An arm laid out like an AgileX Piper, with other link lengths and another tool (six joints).
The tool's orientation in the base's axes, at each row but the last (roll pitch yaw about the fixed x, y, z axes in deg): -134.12 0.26 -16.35; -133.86 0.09 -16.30; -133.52 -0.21 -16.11; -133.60 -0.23 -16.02; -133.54 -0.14 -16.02; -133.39 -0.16 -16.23; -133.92 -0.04 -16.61; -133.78 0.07 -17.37; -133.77 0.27 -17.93; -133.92 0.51 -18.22; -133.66 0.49 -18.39
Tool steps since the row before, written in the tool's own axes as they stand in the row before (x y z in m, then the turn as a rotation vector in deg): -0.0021 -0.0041 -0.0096 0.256 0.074 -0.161; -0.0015 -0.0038 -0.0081 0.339 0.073 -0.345; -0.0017 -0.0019 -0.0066 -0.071 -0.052 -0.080; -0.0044 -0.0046 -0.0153 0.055 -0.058 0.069; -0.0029 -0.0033 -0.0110 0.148 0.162 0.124; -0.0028 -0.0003 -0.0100 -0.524 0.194 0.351; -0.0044 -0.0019 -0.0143 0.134 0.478 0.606; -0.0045 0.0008 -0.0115 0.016 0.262 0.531; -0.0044 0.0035 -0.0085 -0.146 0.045 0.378; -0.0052 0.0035 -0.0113 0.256 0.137 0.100; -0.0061 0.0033 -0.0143 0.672 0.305 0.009
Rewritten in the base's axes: -0.0031 -0.0033 0.0096 0.199 -0.232 0.058; -0.0023 -0.0027 0.0084 0.242 -0.383 0.186; -0.0026 -0.0029 0.0059 -0.075 -0.002 0.093; -0.0065 -0.0064 0.0139 0.078 0.071 -0.005; -0.0044 -0.0047 0.0100 0.137 -0.062 -0.202; -0.0047 -0.0060 0.0071 -0.468 0.263 -0.384; -0.0068 -0.0073 0.0113 0.159 0.062 -0.765; -0.0069 -0.0071 0.0074 0.075 0.188 -0.557; -0.0068 -0.0068 0.0034 -0.066 0.275 -0.293; -0.0082 -0.0084 0.0054 0.235 -0.101 -0.170; -0.0097 -0.0101 0.0075 0.571 -0.405 -0.233
